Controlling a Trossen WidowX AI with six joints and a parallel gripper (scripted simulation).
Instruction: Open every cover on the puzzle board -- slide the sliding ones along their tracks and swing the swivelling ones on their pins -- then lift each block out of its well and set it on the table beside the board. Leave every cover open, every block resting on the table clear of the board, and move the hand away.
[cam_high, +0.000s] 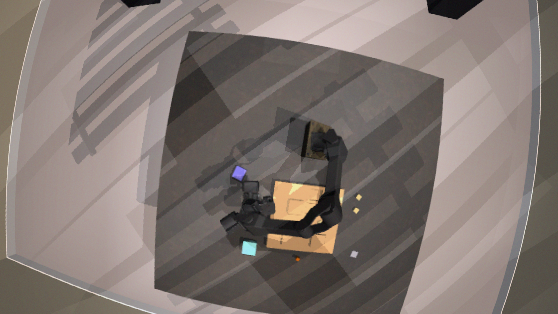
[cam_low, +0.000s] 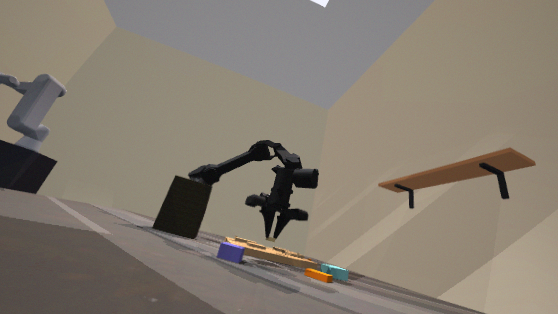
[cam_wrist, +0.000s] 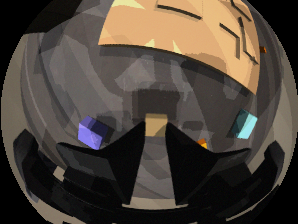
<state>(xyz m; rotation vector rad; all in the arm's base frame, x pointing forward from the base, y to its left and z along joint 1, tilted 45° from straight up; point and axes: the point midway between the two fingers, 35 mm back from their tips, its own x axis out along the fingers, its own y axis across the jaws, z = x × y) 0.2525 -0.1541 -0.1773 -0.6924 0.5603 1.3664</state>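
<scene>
The puzzle board lies 23 cm to the left of my gripper tip, 9 cm ahead of it and 4 cm below it. From my gripper tip the other things lie so: purple block (11 cm behind, 6 cm to the right, 5 cm below); then cyan block (22 cm ahead, 5 cm below, 2 cm to the right); then orange block (11 cm ahead, 10 cm to the right, 6 cm below).
</scene>
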